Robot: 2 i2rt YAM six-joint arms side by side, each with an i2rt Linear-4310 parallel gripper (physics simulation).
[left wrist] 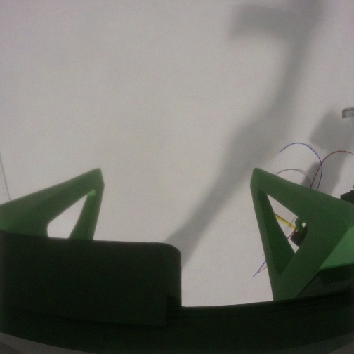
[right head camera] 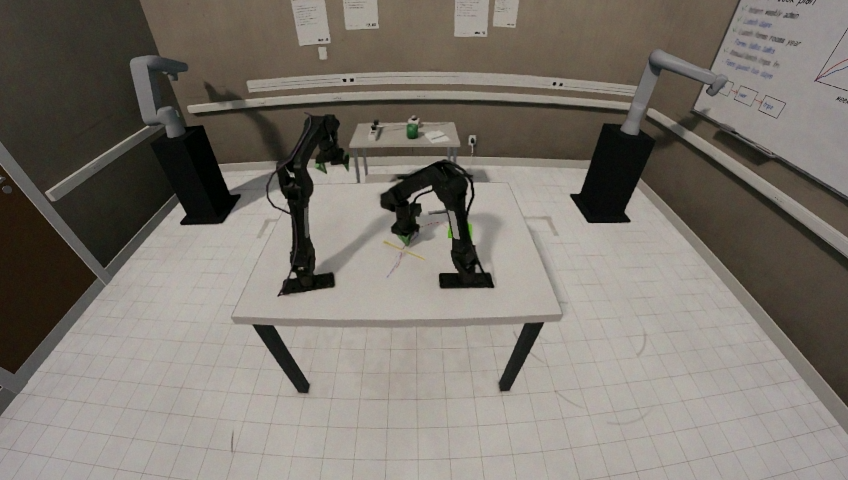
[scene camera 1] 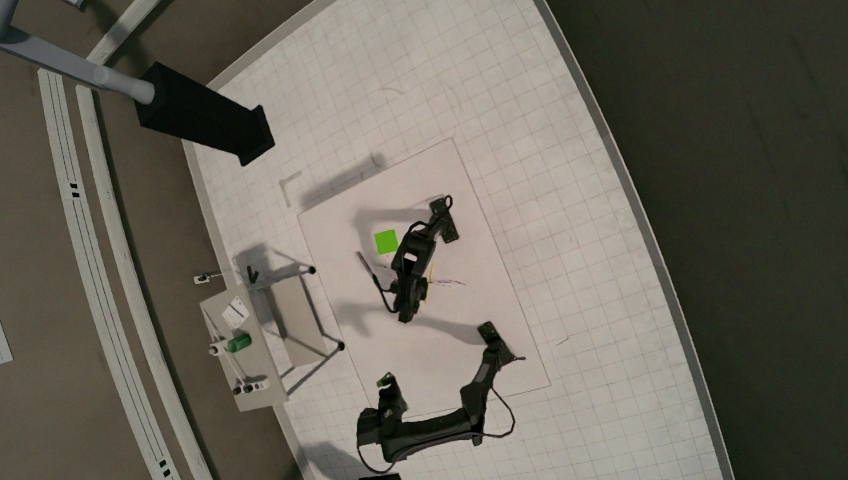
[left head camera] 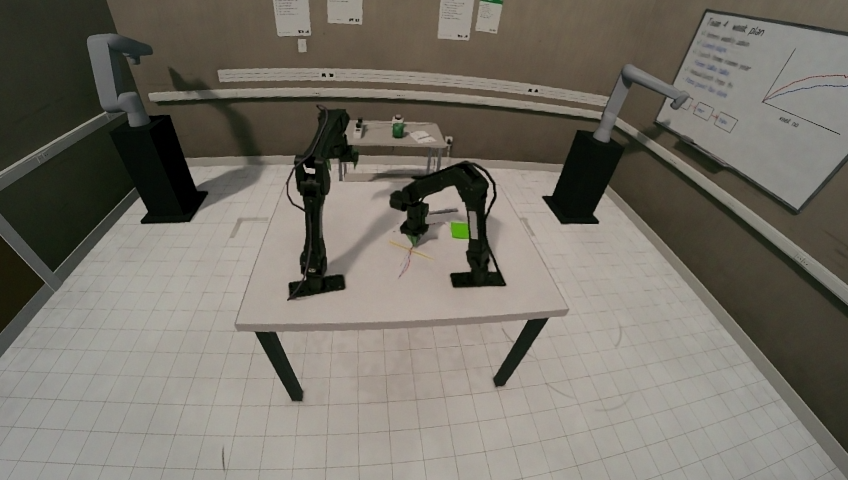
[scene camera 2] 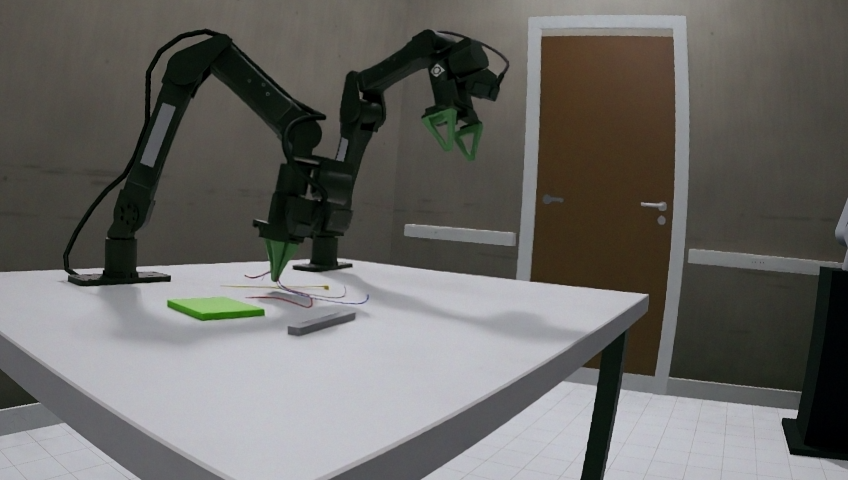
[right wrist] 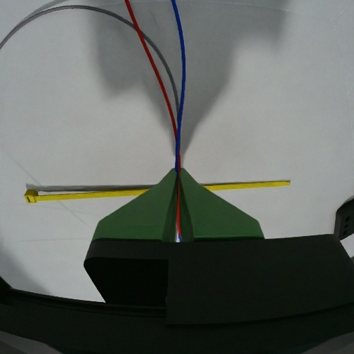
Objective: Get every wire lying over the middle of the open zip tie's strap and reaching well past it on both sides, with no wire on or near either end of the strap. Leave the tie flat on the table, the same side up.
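Frame: origin at the left arm's base, x right, y ahead, z up, level; metres.
Where they show: left gripper, between the fingertips: (right head camera: 337, 171) (scene camera 1: 393, 383) (left head camera: 342, 169) (scene camera 2: 460, 156); right gripper, between the fingertips: (right head camera: 407, 245) (scene camera 1: 424, 280) (left head camera: 414, 245) (scene camera 2: 274, 281); left arm's base, origin of its link: (right head camera: 308, 284) (scene camera 1: 495, 343) (left head camera: 317, 286) (scene camera 2: 323, 268); right arm's base, origin of its link: (right head camera: 465, 281) (scene camera 1: 444, 220) (left head camera: 476, 280) (scene camera 2: 120, 281).
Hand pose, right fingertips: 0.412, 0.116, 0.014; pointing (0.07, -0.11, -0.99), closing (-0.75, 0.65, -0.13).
Things, the pixels of their top centre, and the offset from my right fingertips, as dx, dy, dz. "pt": a spot on its surface instead. Level surfaces: height alone.
- yellow zip tie, a spot on its surface: (left head camera: 423, 255) pt +0.022, -0.051, -0.012
- bright green square pad, centre of its top: (scene camera 2: 214, 304) (left head camera: 462, 230) (scene camera 1: 386, 242) +0.249, +0.057, -0.004
- grey bar, centre of its top: (scene camera 2: 324, 318) (left head camera: 443, 210) (scene camera 1: 365, 265) +0.217, +0.215, -0.004
- table, height of its surface: dz -0.013
The yellow zip tie (right wrist: 85, 195) (left head camera: 423, 255) lies flat, its head at the left in the right wrist view. Red (right wrist: 150, 55), blue (right wrist: 183, 65) and grey (right wrist: 75, 7) wires converge at my right gripper (right wrist: 177, 176) (scene camera 2: 274, 279) (right head camera: 405, 243), which is shut on them low over the table, beside the middle of the strap. Its fingers hide the crossing. Wire ends (left head camera: 404, 267) (right head camera: 394, 264) reach past the strap on the near side in the head views. No wire shows near either strap end in the right wrist view. My left gripper (left wrist: 176, 176) (scene camera 2: 460, 154) is open, empty and high above the table.
A bright green square pad (left head camera: 459, 230) (scene camera 1: 386, 242) (scene camera 2: 214, 308) lies near the right arm. A grey bar (scene camera 2: 321, 322) (scene camera 1: 364, 264) lies beyond the wires' far ends. The right arm's base (left head camera: 477, 278) stands on the table (left head camera: 392, 303).
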